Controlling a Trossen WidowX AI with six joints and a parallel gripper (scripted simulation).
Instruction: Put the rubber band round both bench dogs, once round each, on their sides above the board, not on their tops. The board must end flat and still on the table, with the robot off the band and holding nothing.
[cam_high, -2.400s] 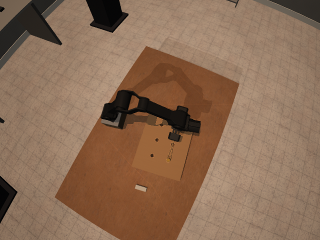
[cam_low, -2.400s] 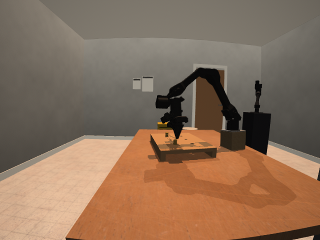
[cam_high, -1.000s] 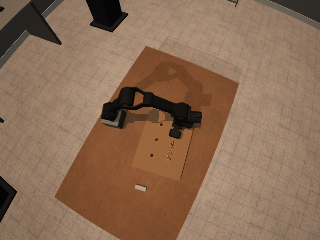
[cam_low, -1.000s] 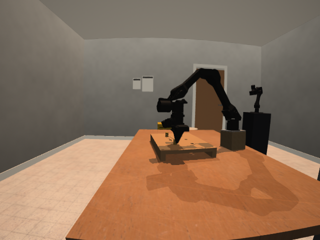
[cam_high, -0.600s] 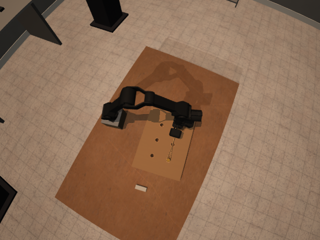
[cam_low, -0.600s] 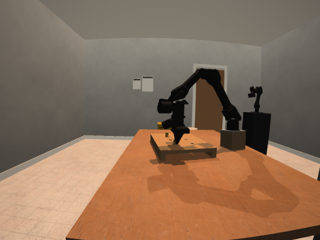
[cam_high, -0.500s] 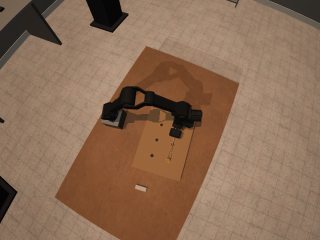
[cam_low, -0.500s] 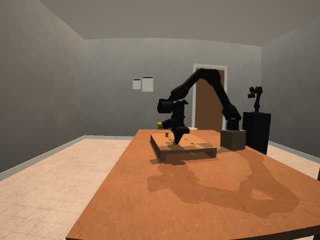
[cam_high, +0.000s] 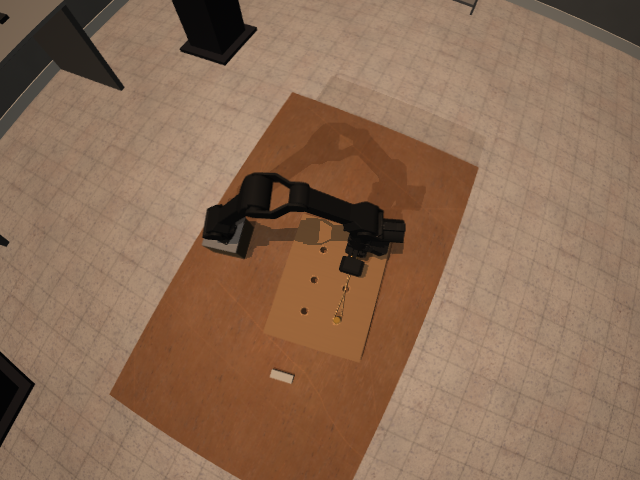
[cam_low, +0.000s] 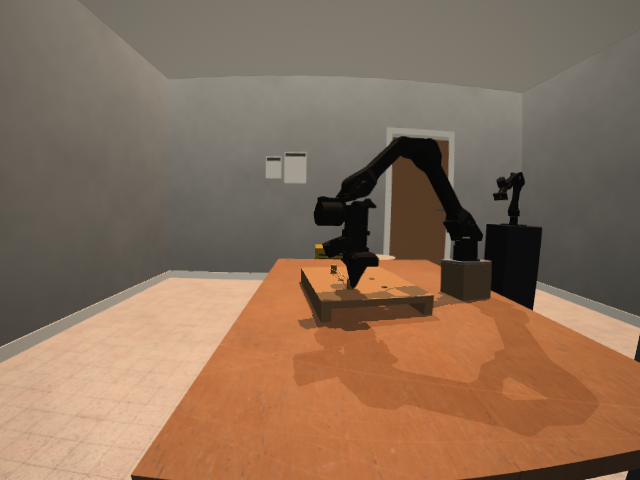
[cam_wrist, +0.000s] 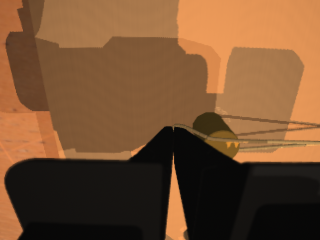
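The wooden board lies 2 cm behind my hand, 13 cm to the right of it and 6 cm below it. From my hand the other things lie so: small white block 3 cm behind, 43 cm to the right, 9 cm below.
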